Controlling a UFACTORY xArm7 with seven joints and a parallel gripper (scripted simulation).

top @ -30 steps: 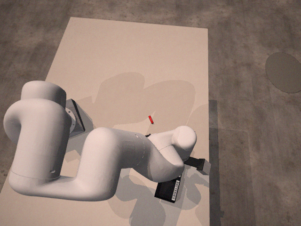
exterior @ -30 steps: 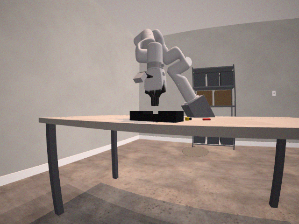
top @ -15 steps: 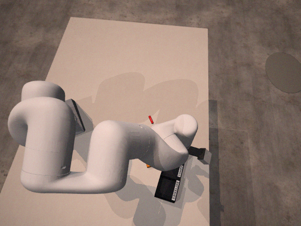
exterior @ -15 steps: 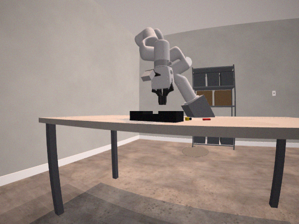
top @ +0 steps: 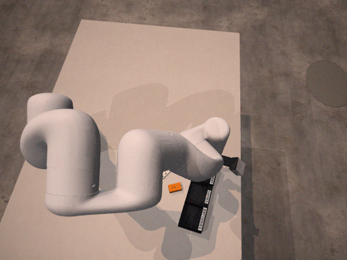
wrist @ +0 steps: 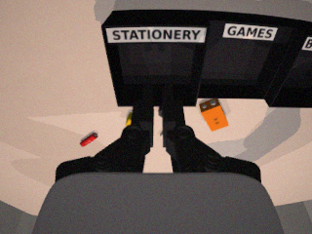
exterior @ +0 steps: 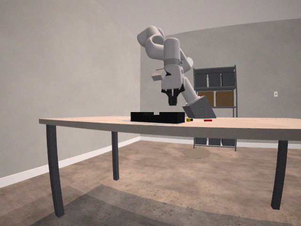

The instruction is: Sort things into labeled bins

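The orange battery lies 9 cm behind my hand, 6 cm to the right of it and 9 cm below it. The rest, counted from my hand: black screw 13 cm behind, 7 cm to the left, 9 cm below; then yellow die 9 cm behind, 6 cm to the left, 9 cm below; then black nut 8 cm behind, 1 cm to the left, 9 cm below.
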